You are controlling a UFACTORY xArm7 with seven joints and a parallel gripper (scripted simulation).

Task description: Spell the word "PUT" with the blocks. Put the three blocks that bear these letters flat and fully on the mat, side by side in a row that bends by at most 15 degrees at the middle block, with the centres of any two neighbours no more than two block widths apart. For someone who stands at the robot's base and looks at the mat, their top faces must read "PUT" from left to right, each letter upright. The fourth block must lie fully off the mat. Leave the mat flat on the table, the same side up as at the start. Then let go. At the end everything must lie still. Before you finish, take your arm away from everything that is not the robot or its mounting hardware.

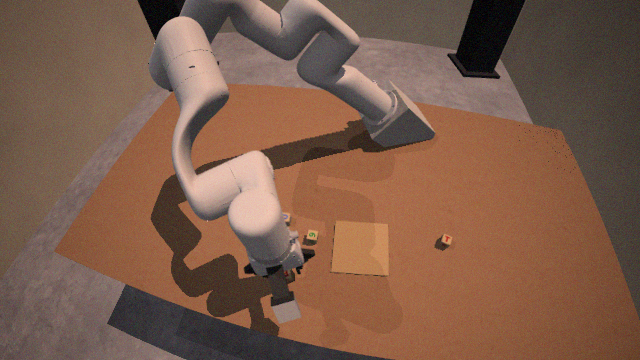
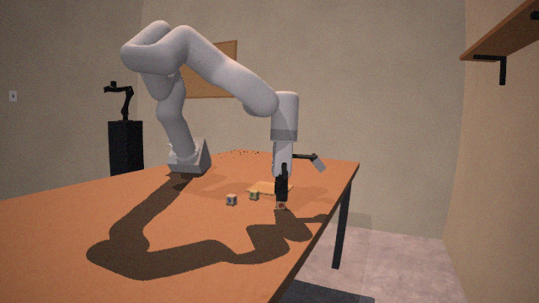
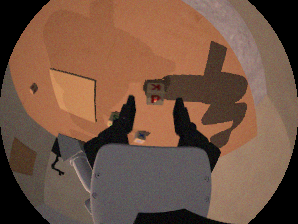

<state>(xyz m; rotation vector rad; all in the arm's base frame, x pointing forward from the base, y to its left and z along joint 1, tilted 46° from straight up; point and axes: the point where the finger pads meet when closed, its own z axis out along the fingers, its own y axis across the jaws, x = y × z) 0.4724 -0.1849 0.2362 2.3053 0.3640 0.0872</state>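
Right now the P block is 40 mm below my hand. Also, from my hand: T block: 50 mm behind, 410 mm to the left, 40 mm below; then tan mat: 60 mm behind, 190 mm to the left, 50 mm below.
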